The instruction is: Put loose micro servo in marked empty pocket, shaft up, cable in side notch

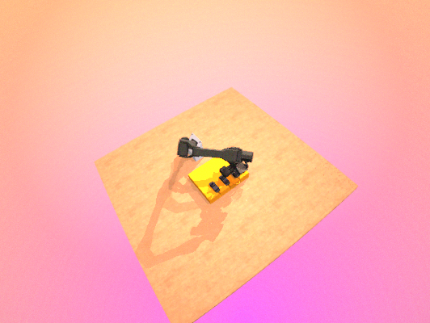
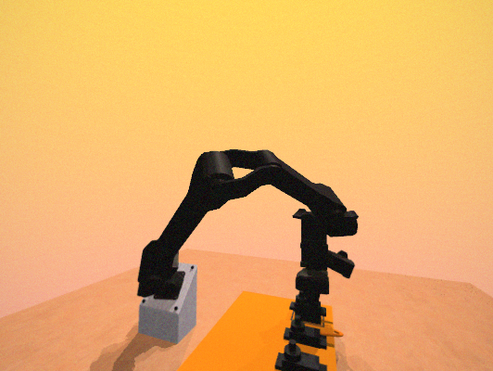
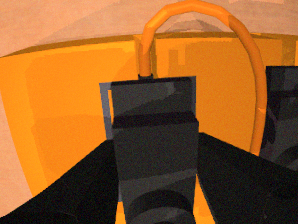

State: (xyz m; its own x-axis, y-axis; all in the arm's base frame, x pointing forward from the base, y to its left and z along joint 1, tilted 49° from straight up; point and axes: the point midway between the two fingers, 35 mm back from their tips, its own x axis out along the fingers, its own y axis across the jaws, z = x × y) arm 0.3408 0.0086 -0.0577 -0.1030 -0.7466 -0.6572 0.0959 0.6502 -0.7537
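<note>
My gripper tip is now 130 mm past the orange deck, 60 mm to the left of it and 50 mm above it.
</note>
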